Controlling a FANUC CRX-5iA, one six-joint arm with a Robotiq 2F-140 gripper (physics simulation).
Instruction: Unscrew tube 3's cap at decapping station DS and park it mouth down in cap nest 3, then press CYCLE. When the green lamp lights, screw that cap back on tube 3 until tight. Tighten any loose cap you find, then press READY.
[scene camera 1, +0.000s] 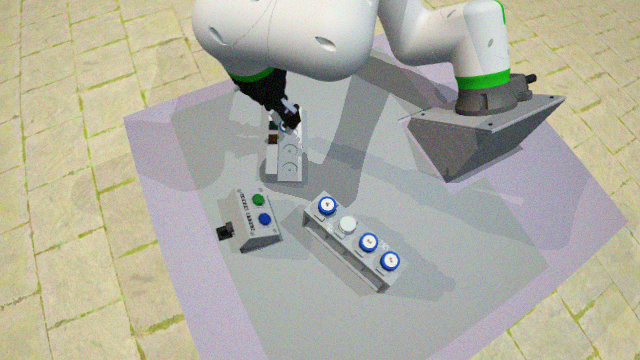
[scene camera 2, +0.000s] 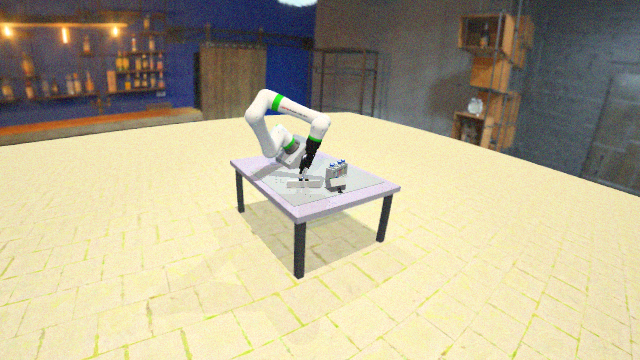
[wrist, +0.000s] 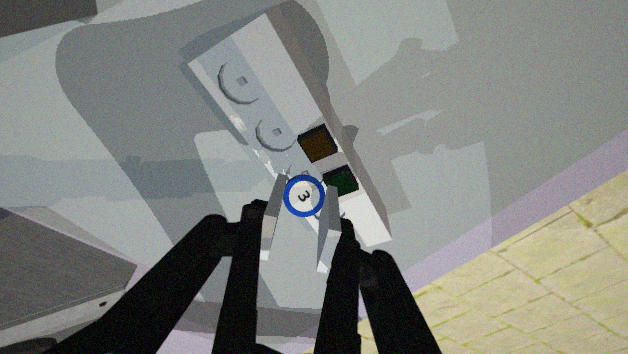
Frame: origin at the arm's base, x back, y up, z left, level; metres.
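Where they show: gripper, fingertip midpoint: (scene camera 1: 286, 125) (scene camera 2: 301, 177) (wrist: 303, 196); arm's base, link origin: (scene camera 1: 485, 107) (scene camera 2: 292, 147).
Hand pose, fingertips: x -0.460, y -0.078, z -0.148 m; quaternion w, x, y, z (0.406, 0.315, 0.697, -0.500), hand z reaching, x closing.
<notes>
Things, the pixels of their top centre, and the offset from my fingertips. "spot": a spot on its surface instead.
- blue-rimmed cap 3, top centre: (wrist: 302, 208) dx +0.001, dy +0.012, dz -0.001 m
- grey cap nest block, surface spot: (wrist: 250, 113) spot: dx -0.006, dy -0.047, dz +0.070 m
- amber lamp, top centre: (wrist: 317, 146) (scene camera 1: 272, 138) dx -0.041, dy -0.005, dz +0.021 m
- green lamp, top centre: (wrist: 340, 185) dx -0.027, dy -0.005, dz -0.016 m
- Tube 3, top centre: (scene camera 1: 347, 223) dx +0.020, dy +0.061, dz +0.291 m
- rack, surface spot: (scene camera 1: 313, 218) spot: dx -0.032, dy +0.036, dz +0.251 m
- cap 4, top centre: (scene camera 1: 327, 204) dx -0.003, dy +0.067, dz +0.244 m
- cap 2, top centre: (scene camera 1: 369, 241) dx +0.042, dy +0.063, dz +0.338 m
- cap 1, top centre: (scene camera 1: 391, 260) dx +0.065, dy +0.063, dz +0.385 m
- button box, surface spot: (scene camera 1: 272, 238) spot: dx -0.117, dy -0.022, dz +0.245 m
- green button, surface spot: (scene camera 1: 258, 199) spot: dx -0.119, dy +0.012, dz +0.166 m
- blue button, surface spot: (scene camera 1: 264, 219) spot: dx -0.121, dy +0.013, dz +0.212 m
- small black part, surface spot: (scene camera 1: 225, 231) spot: dx -0.207, dy -0.057, dz +0.184 m
My gripper (scene camera 1: 287, 129) (scene camera 2: 303, 176) (wrist: 303, 196) is shut on the blue-rimmed cap 3 (wrist: 303, 195), whose numbered white face points toward the wrist camera. The cap is low over the grey cap nest block (scene camera 1: 296, 174) (wrist: 250, 113), near its third and fourth nests, which it and the fingers partly cover. Whether it touches the block is unclear. Two round nests at the other end are empty. The amber lamp (scene camera 1: 272, 139) (wrist: 318, 144) and green lamp (wrist: 341, 180) look dark. Tube 3 (scene camera 1: 347, 225) stands uncapped in the rack (scene camera 1: 313, 218), between cap 4 (scene camera 1: 327, 205) and cap 2 (scene camera 1: 368, 242); cap 1 (scene camera 1: 390, 261) is at the end.
The button box (scene camera 1: 272, 238) carries a green button (scene camera 1: 258, 199) and a blue button (scene camera 1: 264, 219), between the nest block and the rack. A small black part (scene camera 1: 225, 231) lies beside it. The arm's angled base (scene camera 1: 450, 142) stands at the right of the table (scene camera 2: 345, 204).
</notes>
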